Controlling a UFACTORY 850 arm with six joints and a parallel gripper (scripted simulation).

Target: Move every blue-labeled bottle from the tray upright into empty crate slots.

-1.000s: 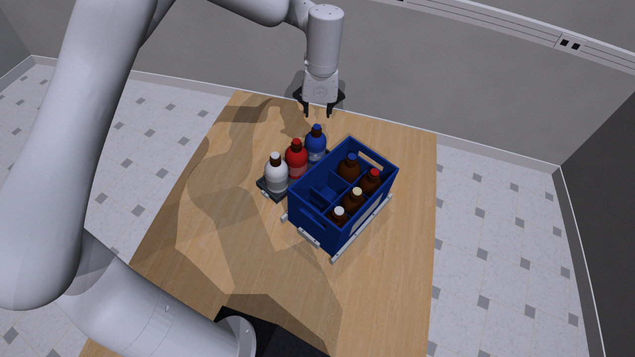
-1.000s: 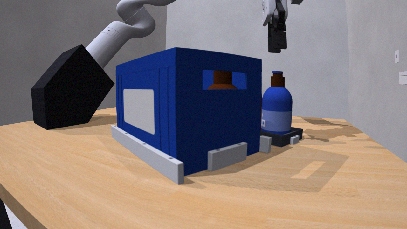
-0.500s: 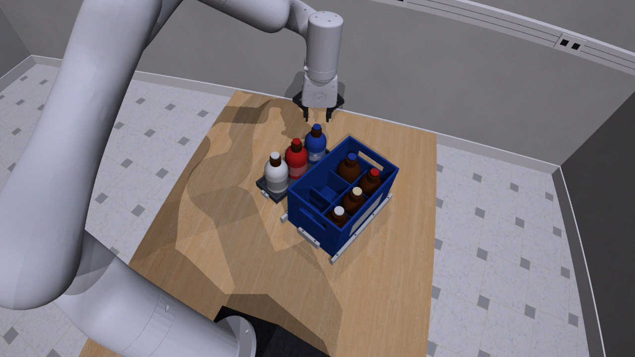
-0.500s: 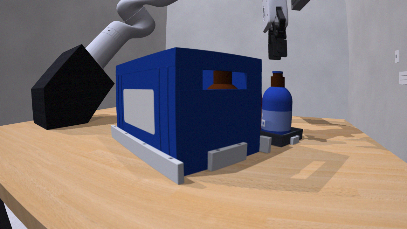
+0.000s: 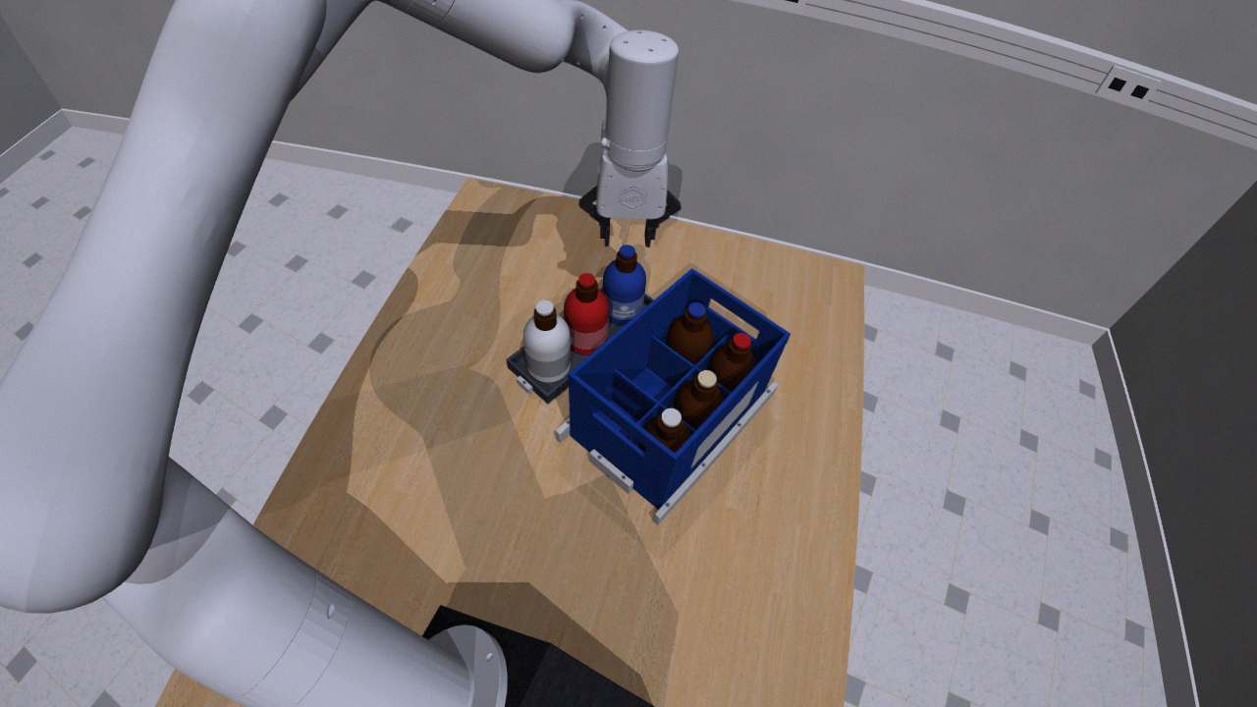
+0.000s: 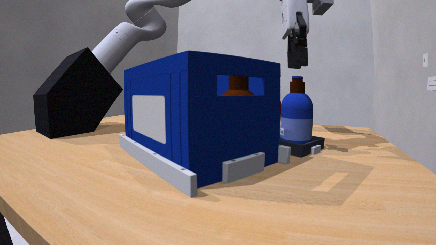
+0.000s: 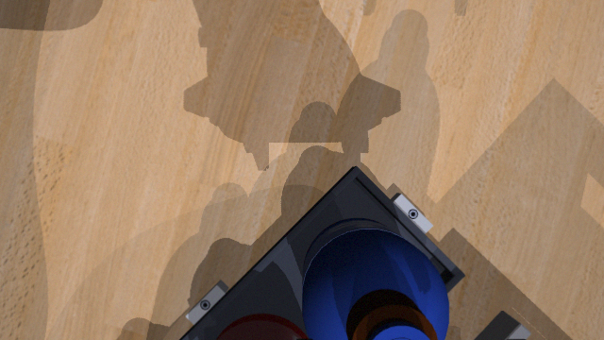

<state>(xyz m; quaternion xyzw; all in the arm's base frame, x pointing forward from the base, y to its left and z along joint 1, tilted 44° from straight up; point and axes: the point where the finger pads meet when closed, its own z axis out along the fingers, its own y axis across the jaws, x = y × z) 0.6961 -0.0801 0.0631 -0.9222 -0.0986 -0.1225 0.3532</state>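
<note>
Right now my hand is 110 mm above the blue-labeled bottle. The rest, counted from my hand: white-labeled bottle (150 mm behind, 110 mm below, 90 mm to the left); then tray (180 mm below, 80 mm behind, 40 mm to the left); then red-labeled bottle (110 mm below, 80 mm behind, 40 mm to the left).
</note>
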